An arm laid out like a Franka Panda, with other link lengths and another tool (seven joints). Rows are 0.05 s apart.
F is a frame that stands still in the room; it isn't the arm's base.
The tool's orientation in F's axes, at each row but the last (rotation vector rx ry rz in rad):
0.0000, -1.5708, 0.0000
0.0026, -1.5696, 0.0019
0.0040, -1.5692, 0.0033
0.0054, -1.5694, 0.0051
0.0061, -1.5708, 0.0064
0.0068, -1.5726, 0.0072
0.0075, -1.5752, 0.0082
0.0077, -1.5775, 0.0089
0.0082, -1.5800, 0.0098
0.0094, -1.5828, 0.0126
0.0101, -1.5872, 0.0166
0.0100, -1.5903, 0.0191
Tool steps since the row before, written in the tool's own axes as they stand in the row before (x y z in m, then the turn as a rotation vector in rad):
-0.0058, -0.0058, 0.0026, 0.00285, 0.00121, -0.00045
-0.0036, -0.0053, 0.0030, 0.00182, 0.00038, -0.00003
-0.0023, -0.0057, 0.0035, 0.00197, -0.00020, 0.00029
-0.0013, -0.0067, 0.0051, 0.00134, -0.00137, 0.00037
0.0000, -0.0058, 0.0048, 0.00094, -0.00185, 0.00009
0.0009, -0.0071, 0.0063, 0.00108, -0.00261, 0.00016
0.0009, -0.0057, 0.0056, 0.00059, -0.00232, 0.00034
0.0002, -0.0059, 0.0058, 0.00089, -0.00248, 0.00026
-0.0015, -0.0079, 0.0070, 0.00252, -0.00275, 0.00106
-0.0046, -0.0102, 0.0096, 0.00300, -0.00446, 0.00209
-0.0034, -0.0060, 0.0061, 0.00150, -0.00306, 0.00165
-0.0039, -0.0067, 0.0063, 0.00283, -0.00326, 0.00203
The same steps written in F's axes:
-0.0026, -0.0058, -0.0058, 0.00045, 0.00121, 0.00285
-0.0030, -0.0053, -0.0036, 0.00003, 0.00038, 0.00182
-0.0035, -0.0057, -0.0023, -0.00029, -0.00020, 0.00197
-0.0051, -0.0067, -0.0013, -0.00036, -0.00137, 0.00134
-0.0048, -0.0058, 0.0000, -0.00008, -0.00185, 0.00094
-0.0062, -0.0072, 0.0009, -0.00014, -0.00261, 0.00108
-0.0055, -0.0058, 0.0009, -0.00032, -0.00232, 0.00059
-0.0057, -0.0060, 0.0002, -0.00024, -0.00248, 0.00089
-0.0069, -0.0080, -0.0016, -0.00105, -0.00276, 0.00251
-0.0094, -0.0103, -0.0047, -0.00206, -0.00448, 0.00298
-0.0059, -0.0061, -0.0035, -0.00162, -0.00308, 0.00149
-0.0061, -0.0068, -0.0040, -0.00202, -0.00328, 0.00281

